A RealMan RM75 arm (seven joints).
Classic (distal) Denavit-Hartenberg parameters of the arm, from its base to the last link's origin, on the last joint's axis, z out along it. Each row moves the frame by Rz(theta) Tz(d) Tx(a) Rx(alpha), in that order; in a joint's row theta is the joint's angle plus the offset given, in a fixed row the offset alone. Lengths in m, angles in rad.
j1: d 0.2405, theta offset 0, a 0, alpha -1.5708
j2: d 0, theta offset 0, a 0, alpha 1.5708
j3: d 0.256, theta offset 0, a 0, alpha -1.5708
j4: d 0, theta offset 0, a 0, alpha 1.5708
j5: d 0.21, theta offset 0, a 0, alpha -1.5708
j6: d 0, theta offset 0, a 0, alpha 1.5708
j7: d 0.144, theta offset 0, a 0, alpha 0
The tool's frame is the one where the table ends.
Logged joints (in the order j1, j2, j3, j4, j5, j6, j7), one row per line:
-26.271, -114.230, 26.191, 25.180, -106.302, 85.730, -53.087
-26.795, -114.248, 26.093, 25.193, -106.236, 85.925, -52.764
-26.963, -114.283, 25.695, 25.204, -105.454, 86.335, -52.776
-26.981, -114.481, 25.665, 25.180, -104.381, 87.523, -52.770
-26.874, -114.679, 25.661, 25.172, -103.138, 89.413, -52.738
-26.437, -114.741, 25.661, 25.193, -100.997, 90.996, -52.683
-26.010, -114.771, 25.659, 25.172, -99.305, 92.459, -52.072
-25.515, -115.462, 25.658, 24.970, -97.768, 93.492, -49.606
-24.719, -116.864, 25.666, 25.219, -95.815, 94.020, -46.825
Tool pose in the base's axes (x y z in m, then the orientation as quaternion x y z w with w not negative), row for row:
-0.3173, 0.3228, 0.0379, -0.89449, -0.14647, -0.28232, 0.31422
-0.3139, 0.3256, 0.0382, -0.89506, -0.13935, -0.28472, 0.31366
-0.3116, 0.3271, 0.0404, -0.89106, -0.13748, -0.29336, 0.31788
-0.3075, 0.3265, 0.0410, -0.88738, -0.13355, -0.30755, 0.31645
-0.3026, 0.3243, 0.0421, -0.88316, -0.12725, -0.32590, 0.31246
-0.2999, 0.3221, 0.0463, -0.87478, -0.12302, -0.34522, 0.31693
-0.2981, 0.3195, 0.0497, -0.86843, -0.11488, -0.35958, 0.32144
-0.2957, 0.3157, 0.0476, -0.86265, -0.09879, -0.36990, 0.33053
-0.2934, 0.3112, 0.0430, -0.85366, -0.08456, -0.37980, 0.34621
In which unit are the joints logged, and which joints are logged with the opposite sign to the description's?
The joints are logged in degrees. Opposite sign: j5.
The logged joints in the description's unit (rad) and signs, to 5 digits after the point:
-0.45852, -1.99369, 0.45712, 0.43947, 1.85532, 1.49627, -0.92654
-0.46766, -1.99400, 0.45541, 0.43970, 1.85417, 1.49967, -0.92091
-0.47059, -1.99461, 0.44846, 0.43989, 1.84052, 1.50683, -0.92111
-0.47091, -1.99807, 0.44794, 0.43947, 1.82179, 1.52756, -0.92101
-0.46904, -2.00153, 0.44787, 0.43933, 1.80010, 1.56055, -0.92045
-0.46141, -2.00261, 0.44787, 0.43970, 1.76273, 1.58818, -0.91949
-0.45396, -2.00313, 0.44783, 0.43933, 1.73320, 1.61371, -0.90883
-0.44532, -2.01519, 0.44782, 0.43581, 1.70637, 1.63174, -0.86579
-0.43143, -2.03966, 0.44796, 0.44015, 1.67229, 1.64096, -0.81725

